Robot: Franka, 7 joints.
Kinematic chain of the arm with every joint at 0, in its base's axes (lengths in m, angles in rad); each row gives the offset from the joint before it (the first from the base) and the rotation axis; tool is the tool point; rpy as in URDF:
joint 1: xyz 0 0 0.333 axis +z
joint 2: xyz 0 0 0 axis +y
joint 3: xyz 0 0 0.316 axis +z
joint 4: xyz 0.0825 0 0 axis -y
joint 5: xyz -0.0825 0 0.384 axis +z
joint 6: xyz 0 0 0 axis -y
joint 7: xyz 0.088 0 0 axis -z
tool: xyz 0 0 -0.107 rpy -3.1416 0 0
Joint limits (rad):
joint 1: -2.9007..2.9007
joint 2: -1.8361..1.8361
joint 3: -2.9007..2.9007
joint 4: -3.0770..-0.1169
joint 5: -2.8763..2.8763
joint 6: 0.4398..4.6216
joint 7: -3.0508..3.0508
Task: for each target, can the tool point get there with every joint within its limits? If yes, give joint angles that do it. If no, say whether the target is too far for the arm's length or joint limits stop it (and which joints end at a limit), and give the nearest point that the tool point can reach.
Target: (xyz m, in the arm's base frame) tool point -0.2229 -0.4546 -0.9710
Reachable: no: too far | nearest point -0.1696 -0.3458 -0.3509 | short by 0.632 m
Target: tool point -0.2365 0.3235 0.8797
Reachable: yes | joints -1.4461 -1.3173 -0.5163 -1.7040 -0.3613 4.1071 1.8882
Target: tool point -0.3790 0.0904 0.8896
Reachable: yes | joints 2.4620 0.0144 0.1073 -0.9474 -1.9024 4.1376 -2.5803
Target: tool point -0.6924 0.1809 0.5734
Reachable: yes | joints -0.4982 -1.0201 -2.1245 -0.8724 0.3284 4.1176 2.2840
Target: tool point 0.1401 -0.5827 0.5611
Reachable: yes | joints 0.3121 -0.0027 -1.7012 -2.0231 -0.4775 3.0000 2.4175
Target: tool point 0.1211 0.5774 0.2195
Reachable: yes | joints -2.4602 -0.6232 -2.3379 -2.1717 0.6317 3.2237 -0.3258
